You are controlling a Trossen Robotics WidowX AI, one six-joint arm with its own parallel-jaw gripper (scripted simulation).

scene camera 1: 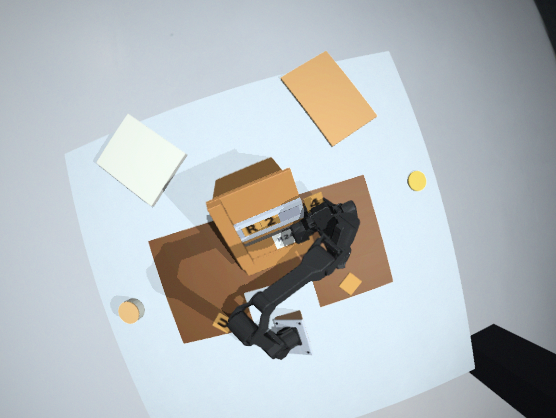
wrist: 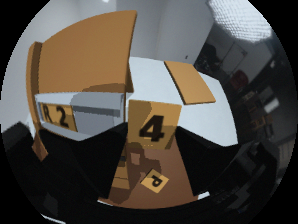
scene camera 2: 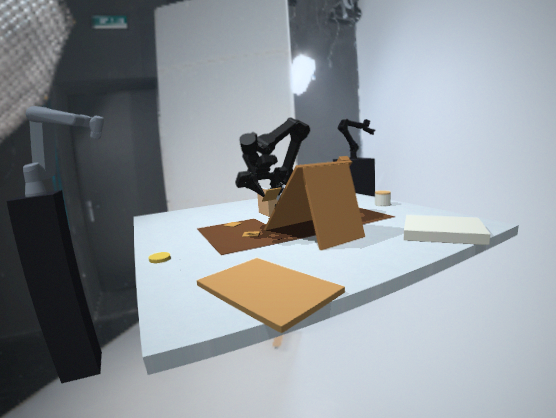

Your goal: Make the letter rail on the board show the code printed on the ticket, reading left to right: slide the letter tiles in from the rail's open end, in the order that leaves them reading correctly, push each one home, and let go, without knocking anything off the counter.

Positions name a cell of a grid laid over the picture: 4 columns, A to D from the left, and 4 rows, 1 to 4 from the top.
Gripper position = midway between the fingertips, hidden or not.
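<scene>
The wrist view does not show the cream slab, hidden there by a sloped board. I do see the slab in scene camera 1 (B2) and in scene camera 2 (D3). As for my gripper, it is visible to me in scene camera 1 (C2), in scene camera 2 (B2) and also in the wrist view (C3).
</scene>
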